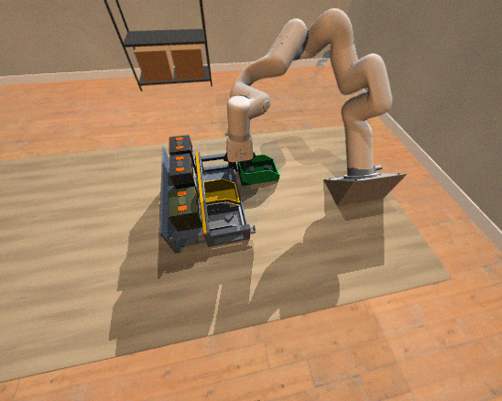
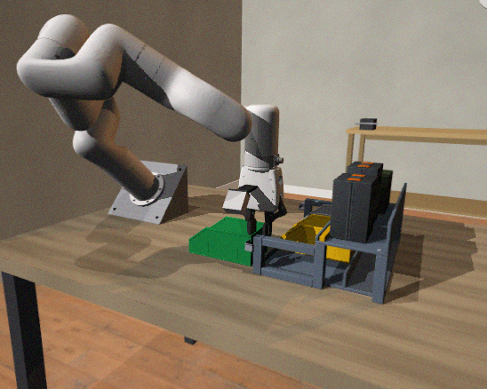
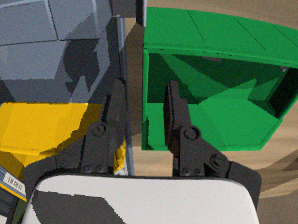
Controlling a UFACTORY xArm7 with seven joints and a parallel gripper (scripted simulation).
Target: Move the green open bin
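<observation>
Right now the green open bin is 80 mm behind my hand and 40 mm below it. Also, from my hand: yellow bin 120 mm ahead, 110 mm to the left, 30 mm below; grey bin 220 mm to the left, 130 mm ahead, 30 mm below.
</observation>
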